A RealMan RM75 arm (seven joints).
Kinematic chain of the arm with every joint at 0, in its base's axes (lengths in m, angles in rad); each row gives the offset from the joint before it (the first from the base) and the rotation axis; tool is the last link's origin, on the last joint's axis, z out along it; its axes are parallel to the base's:
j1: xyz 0 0 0.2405 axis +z
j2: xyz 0 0 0 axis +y
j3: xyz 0 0 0.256 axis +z
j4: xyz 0 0 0 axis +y
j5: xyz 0 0 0.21 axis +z
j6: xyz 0 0 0 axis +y
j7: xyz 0 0 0.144 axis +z
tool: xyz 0 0 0
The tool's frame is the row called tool.
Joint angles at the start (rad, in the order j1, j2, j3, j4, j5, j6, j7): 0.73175 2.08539 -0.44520 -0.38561 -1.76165 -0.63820 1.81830
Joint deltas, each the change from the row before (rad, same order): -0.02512 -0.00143 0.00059 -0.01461 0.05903 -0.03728 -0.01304; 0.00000 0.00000 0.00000 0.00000 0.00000 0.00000 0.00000; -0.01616 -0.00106 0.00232 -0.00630 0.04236 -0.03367 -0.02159; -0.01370 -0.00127 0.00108 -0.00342 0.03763 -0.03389 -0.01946; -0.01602 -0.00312 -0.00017 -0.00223 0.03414 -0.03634 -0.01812; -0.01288 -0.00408 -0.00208 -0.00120 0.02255 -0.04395 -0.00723; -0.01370 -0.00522 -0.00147 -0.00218 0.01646 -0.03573 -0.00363
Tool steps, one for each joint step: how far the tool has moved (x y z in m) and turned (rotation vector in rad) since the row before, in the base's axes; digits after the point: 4 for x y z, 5 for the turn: 0.0037 -0.0040 0.0078 0.03637 0.04097 0.00813; 0.0000 0.0000 0.0000 0.00000 0.00000 0.00000; 0.0013 -0.0030 0.0047 0.02362 0.02294 0.01720; 0.0004 -0.0028 0.0038 0.01973 0.02083 0.01968; 0.0013 -0.0036 0.0042 0.01811 0.01774 0.02008; -0.0008 -0.0033 0.0032 0.00840 0.01987 0.02860; 0.0009 -0.0035 0.0039 0.00827 0.01417 0.02011
